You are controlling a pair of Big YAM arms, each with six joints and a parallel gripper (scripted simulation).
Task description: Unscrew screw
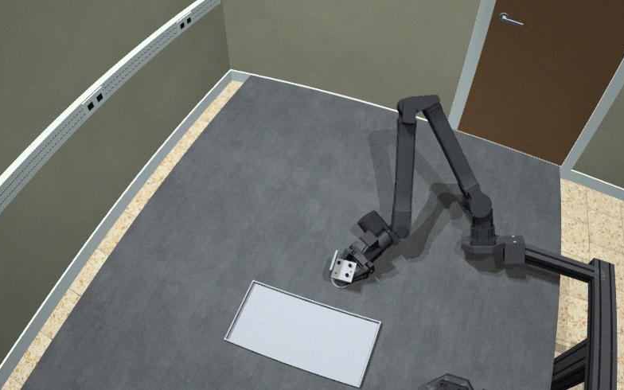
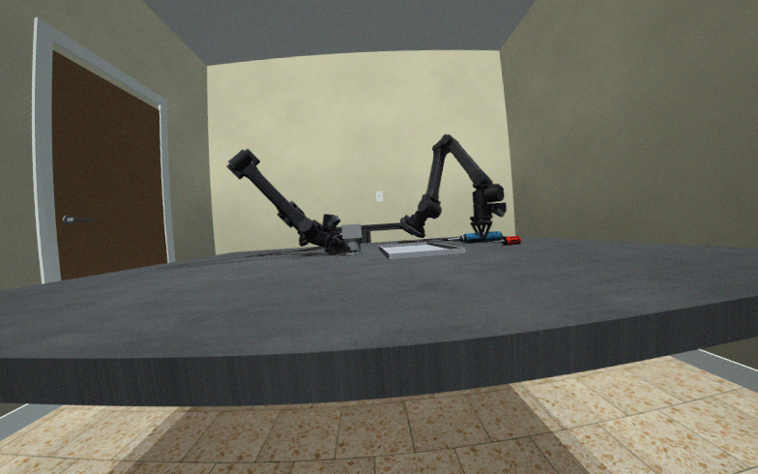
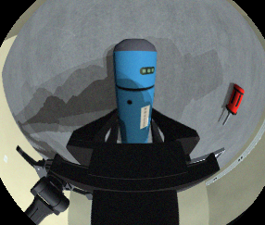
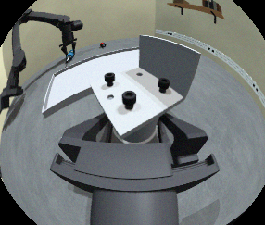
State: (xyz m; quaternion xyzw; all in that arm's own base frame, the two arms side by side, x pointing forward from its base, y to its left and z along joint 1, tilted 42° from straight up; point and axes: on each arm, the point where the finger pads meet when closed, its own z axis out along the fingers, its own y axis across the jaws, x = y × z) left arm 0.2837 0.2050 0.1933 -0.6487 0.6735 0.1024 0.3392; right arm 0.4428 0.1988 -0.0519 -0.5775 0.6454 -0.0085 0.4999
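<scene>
The grey bracket is 50 mm above my right hand. Round my right hand: flat white tray (40 mm ahead, 220 mm to the left, 20 mm below); then red-handled screwdriver (100 mm ahead, 550 mm to the left, 10 mm below).
</scene>
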